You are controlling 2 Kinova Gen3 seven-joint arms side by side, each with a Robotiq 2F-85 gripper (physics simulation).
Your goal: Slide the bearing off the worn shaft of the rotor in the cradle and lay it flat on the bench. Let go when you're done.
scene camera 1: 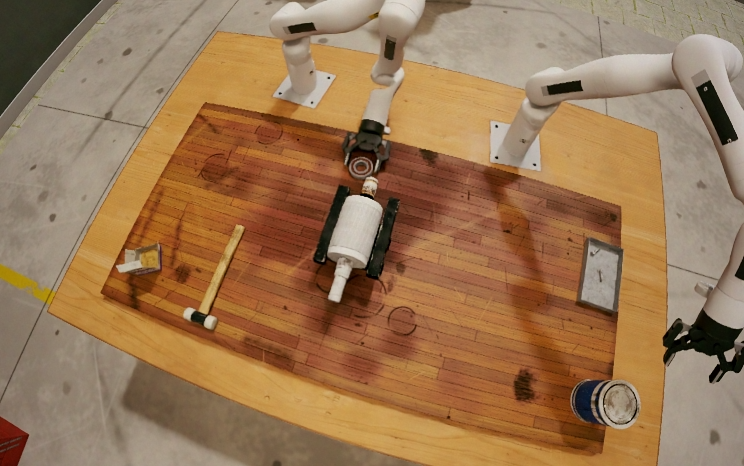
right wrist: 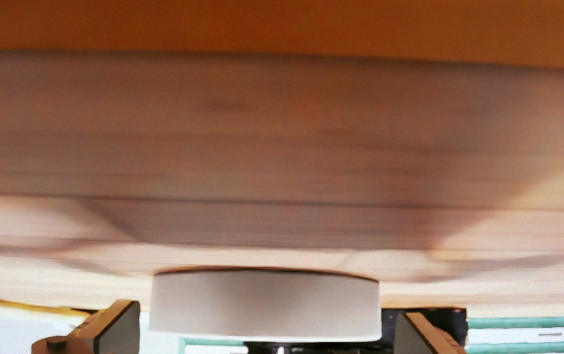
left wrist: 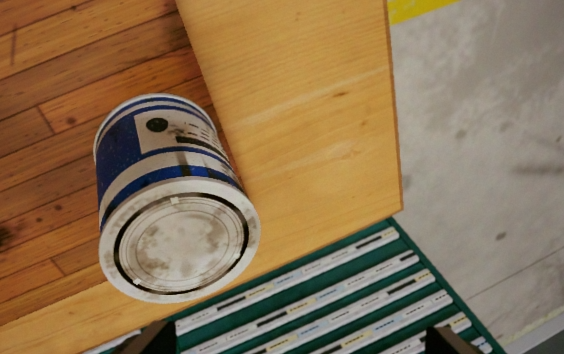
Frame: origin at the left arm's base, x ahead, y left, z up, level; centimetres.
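Where they show: left gripper, fingertip midpoint: [scene camera 1: 688,372] [left wrist: 300,353]; right gripper, fingertip midpoint: [scene camera 1: 360,169] [right wrist: 267,335]; left arm's base at its link origin: [scene camera 1: 515,145]; right arm's base at its link origin: [scene camera 1: 304,85].
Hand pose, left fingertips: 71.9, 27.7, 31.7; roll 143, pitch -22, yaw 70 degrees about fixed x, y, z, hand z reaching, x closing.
Note:
Things, the pixels of their centre, and the offset from my left fingertips, as dx, dy, dz. "pt": a spot on its surface instead. Level surfaces: height alone.
- bearing at the middle of its body: [right wrist: 265,309] [scene camera 1: 361,168] -50.9, -77.3, -28.1
- bench at its surface level: dz -28.9
- rotor at the middle of its body: [scene camera 1: 353,236] -24.3, -73.8, -17.0
- black cradle at a spot on its surface: [scene camera 1: 331,225] pt -26.8, -80.2, -18.0
- mallet at the middle of its body: [right wrist: 45,317] [scene camera 1: 219,273] -11.0, -110.5, -27.2
- small open box at the middle of its body: [scene camera 1: 139,258] -9.8, -134.7, -23.2
- grey tray at the middle of its body: [scene camera 1: 601,274] -28.5, -1.8, -27.7
- white can at the middle of its body: [left wrist: 168,191] [scene camera 1: 603,402] +7.3, -5.1, -22.2
The bearing [scene camera 1: 353,166] [right wrist: 265,305] is off the shaft and lies flat on the bench [scene camera 1: 466,230], just beyond the rotor's upper end. My right gripper [scene camera 1: 362,163] [right wrist: 267,335] is open around it, with a finger at each side and a narrow gap at both in the right wrist view. The rotor [scene camera 1: 355,227] rests in the black cradle [scene camera 1: 331,225]; its brown-marked worn shaft [scene camera 1: 369,187] points towards the bearing and is bare. My left gripper [scene camera 1: 690,366] [left wrist: 301,342] is open and empty, beyond the bench's right edge.
A mallet [scene camera 1: 220,271] and a small open box [scene camera 1: 149,257] lie left of the cradle. A grey tray [scene camera 1: 584,274] with small parts is at the right. A blue and white can [scene camera 1: 591,400] [left wrist: 175,240] stands at the lower right corner.

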